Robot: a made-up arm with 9 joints. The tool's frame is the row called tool.
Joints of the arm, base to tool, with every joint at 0 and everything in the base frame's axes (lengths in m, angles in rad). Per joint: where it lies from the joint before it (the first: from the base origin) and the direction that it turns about. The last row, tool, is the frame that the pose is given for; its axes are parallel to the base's.
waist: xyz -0.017 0.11 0.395 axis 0 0 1
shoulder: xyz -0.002 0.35 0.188 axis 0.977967 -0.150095 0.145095
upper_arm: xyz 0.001 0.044 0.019 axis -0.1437 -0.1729 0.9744
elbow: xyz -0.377 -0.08 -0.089 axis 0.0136 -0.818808 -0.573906
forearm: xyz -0.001 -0.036 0.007 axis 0 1 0
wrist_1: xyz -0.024 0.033 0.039 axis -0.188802 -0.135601 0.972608
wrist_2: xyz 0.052 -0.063 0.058 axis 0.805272 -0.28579 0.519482
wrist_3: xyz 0.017 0.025 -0.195 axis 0 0 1
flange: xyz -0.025 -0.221 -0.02 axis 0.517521 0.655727 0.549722
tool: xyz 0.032 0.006 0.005
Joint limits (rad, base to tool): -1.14..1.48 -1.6..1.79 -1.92..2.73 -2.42..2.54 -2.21..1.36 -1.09..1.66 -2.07..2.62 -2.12..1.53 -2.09..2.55
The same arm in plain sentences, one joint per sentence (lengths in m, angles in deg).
The arm has nine revolute joints in a row. What follows holds with every joint at zero, and every direction is one of the base frame's.
Joint 1 sits 0.017 m along -x and 0.11 m along +y and 0.395 m along +z from the base frame's origin and turns about +z, from -65.32 to 84.8 deg.
Joint 2 sits 0.002 m along -x and 0.35 m along +y and 0.188 m along +z from joint 1 and turns about the direction (0.977967, -0.150095, 0.145095), from -91.67 to 102.56 deg.
Joint 3 sits 0.001 m along +x and 0.044 m along +y and 0.019 m along +z from joint 2 and turns about the direction (-0.1437, -0.1729, 0.9744), from -110.01 to 156.42 deg.
Joint 4 sits 0.377 m along -x and 0.08 m along -y and 0.089 m along -z from joint 3 and turns about the direction (0.0136, -0.818808, -0.573906), from -138.66 to 145.53 deg.
Joint 5 sits 0.001 m along -x and 0.036 m along -y and 0.007 m along +z from joint 4 and turns about +y, from -126.62 to 77.92 deg.
Joint 6 sits 0.024 m along -x and 0.033 m along +y and 0.039 m along +z from joint 5 and turns about the direction (-0.188802, -0.135601, 0.972608), from -62.45 to 95.11 deg.
Joint 7 sits 0.052 m along +x and 0.063 m along -y and 0.058 m along +z from joint 6 and turns about the direction (0.805272, -0.28579, 0.519482), from -118.6 to 150.11 deg.
Joint 8 sits 0.017 m along +x and 0.025 m along +y and 0.195 m along -z from joint 7 and turns about +z, from -121.47 to 87.66 deg.
Joint 9 sits 0.025 m along -x and 0.221 m along -y and 0.02 m along -z from joint 8 and turns about the direction (0.517521, 0.655727, 0.549722), from -119.75 to 146.1 deg.
The tool frame, which is the frame that the pose is given for, sits 0.032 m along +x and 0.006 m along +y and 0.005 m along +z from joint 9; its axes are parallel to the base frame's.

